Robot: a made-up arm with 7 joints.
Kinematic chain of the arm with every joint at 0, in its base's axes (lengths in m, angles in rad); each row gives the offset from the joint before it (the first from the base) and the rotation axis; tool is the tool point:
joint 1: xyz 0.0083 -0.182 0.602 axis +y
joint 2: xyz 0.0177 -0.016 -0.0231 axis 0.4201 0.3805 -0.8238
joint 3: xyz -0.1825 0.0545 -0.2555 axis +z
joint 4: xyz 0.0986 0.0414 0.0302 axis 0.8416 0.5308 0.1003
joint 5: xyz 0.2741 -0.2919 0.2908 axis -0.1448 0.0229 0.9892
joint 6: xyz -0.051 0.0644 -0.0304 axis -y
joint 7: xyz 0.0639 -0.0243 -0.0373 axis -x
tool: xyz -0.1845 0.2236 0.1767
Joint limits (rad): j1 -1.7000..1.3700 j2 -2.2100..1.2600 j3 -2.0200..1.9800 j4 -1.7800..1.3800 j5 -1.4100..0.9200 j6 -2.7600..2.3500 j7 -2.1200..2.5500
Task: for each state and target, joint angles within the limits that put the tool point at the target. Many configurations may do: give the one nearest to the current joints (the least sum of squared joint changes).
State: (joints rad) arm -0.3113 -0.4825 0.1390 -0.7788 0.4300 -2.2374 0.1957
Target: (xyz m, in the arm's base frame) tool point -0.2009 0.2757 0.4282
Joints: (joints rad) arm -0.3804 -0.2953 0.3981 -1.3657 -0.0035 -2.1028 0.3443
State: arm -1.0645 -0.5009 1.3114 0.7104 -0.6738 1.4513 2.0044
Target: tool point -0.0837 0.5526 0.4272
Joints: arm -0.7565 -0.2458 1.7787 -0.0172 -0.5810 1.9371 1.8875
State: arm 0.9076 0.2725 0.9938 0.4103 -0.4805 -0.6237 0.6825
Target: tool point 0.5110 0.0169 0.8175
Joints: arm 0.1263 0.9052 1.0971 -0.0836 -0.9165 -0.8039 0.2282
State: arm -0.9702 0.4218 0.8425 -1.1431 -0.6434 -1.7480 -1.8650
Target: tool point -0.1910 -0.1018 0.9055
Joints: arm -0.8677 0.0754 1.1189 -0.7338 -0.7185 -2.0068 -1.7239
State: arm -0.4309 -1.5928 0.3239 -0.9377 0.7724 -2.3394 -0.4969
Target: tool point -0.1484 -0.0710 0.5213
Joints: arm -0.0395 -1.6935 0.1098 -1.1422 0.7675 -2.6997 -0.8294
